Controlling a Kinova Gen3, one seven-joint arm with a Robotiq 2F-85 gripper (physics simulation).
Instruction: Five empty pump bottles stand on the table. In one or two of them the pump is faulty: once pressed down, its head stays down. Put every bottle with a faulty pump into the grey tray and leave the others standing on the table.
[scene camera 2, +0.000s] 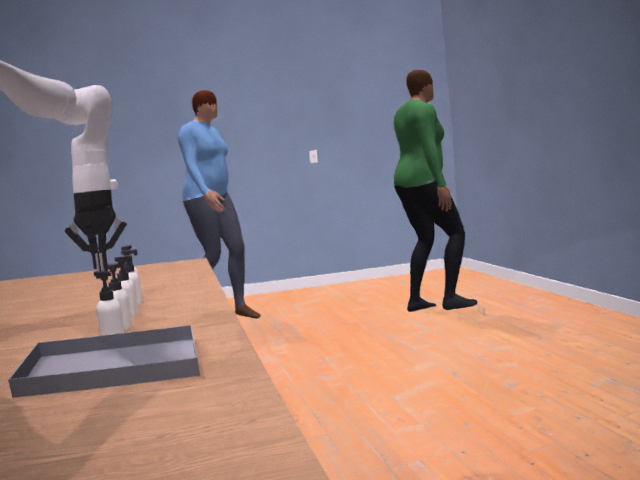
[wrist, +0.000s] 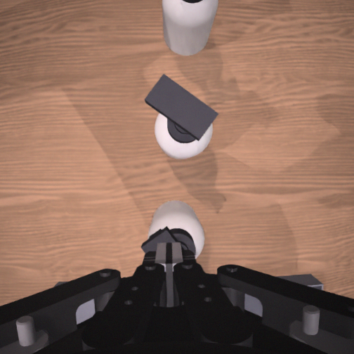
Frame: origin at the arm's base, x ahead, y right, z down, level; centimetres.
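Where they show: gripper, fingertip midpoint: (scene camera 2: 101, 271).
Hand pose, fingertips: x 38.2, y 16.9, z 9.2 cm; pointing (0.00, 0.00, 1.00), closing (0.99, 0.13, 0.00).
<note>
Each offset is from my fingertips to the centre of the thing. Level surfaces: height alone.
White pump bottles with black heads stand upright in a row on the table. In the scene view, the nearest bottle {dx +0.4, dy +0.9, dz +7.0 cm} (scene camera 2: 110, 316) stands beside the grey tray {dx -0.8, dy +17.9, dz +12.5 cm} (scene camera 2: 108, 378), its head {dx +0.1, dy +0.4, dz +0.5 cm} (scene camera 2: 102, 274) up on a visible stem; the others partly hide one another behind it. My gripper (scene camera 2: 100, 268) (wrist: 169, 257) is shut and empty, pointing down, its tips right at the nearest bottle's head. In the wrist view, this bottle (wrist: 176, 219) is partly hidden by the fingers. A second bottle (wrist: 182, 149) and part of a third bottle (wrist: 186, 35) show beyond. The tray holds no bottle.
The wooden table {dz +14.0 cm} (scene camera 2: 232, 413) has its right edge close to the bottles and tray. Two people, one in a blue top (scene camera 2: 205, 160) and one in a green top (scene camera 2: 417, 144), stand on the floor beyond the table.
</note>
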